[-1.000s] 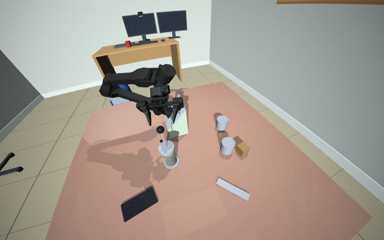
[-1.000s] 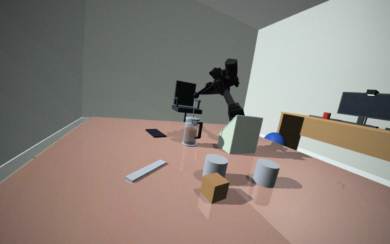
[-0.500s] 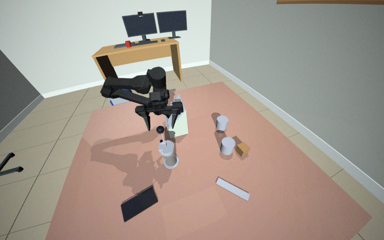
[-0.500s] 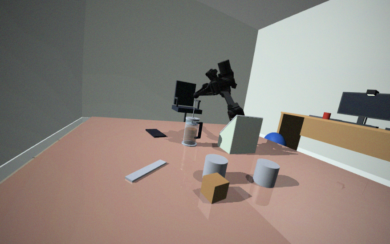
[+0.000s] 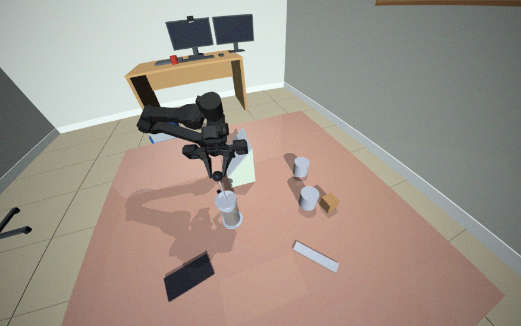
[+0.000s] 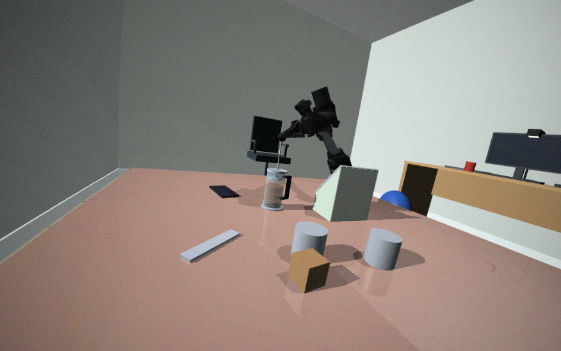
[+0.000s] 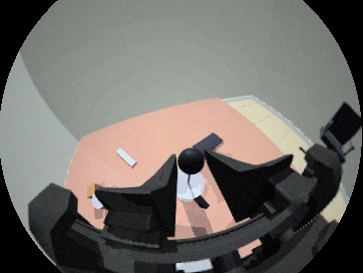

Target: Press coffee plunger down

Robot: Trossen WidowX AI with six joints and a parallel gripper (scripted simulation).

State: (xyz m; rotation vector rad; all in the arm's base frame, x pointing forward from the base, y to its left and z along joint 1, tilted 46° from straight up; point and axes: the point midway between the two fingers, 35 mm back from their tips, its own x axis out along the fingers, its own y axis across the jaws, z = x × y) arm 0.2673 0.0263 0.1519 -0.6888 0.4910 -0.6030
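Now: the coffee press 13 cm below my gripper tip and 2 cm behind it.
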